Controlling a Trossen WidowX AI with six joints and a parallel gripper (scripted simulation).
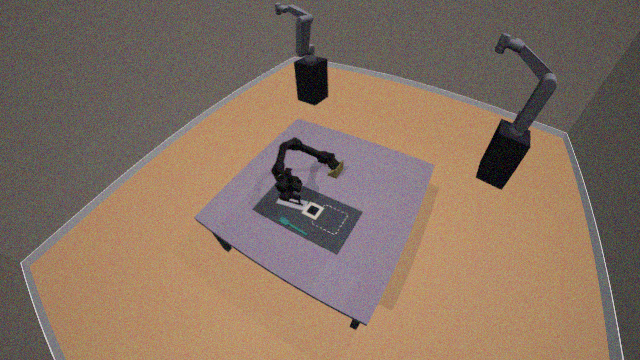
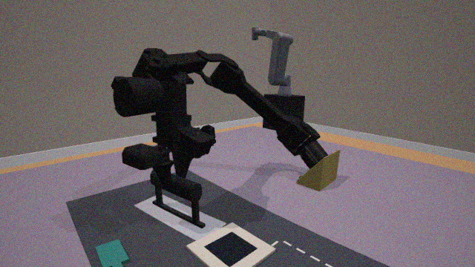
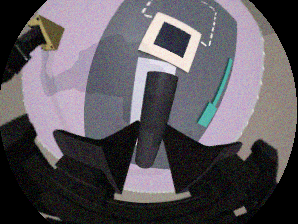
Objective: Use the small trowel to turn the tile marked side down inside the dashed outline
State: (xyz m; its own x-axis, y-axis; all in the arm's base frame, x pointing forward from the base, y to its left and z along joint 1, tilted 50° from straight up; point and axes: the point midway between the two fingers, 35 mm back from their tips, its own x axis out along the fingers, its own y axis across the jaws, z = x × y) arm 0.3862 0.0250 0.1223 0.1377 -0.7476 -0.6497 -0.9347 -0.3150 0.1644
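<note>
My gripper tip is 120 mm to the right of the dark mat and 80 mm above it. Also, from my gripper tip: teal trowel (140 mm ahead, 110 mm to the left, 60 mm below); tile (30 mm behind, 150 mm to the left, 60 mm below).
</note>
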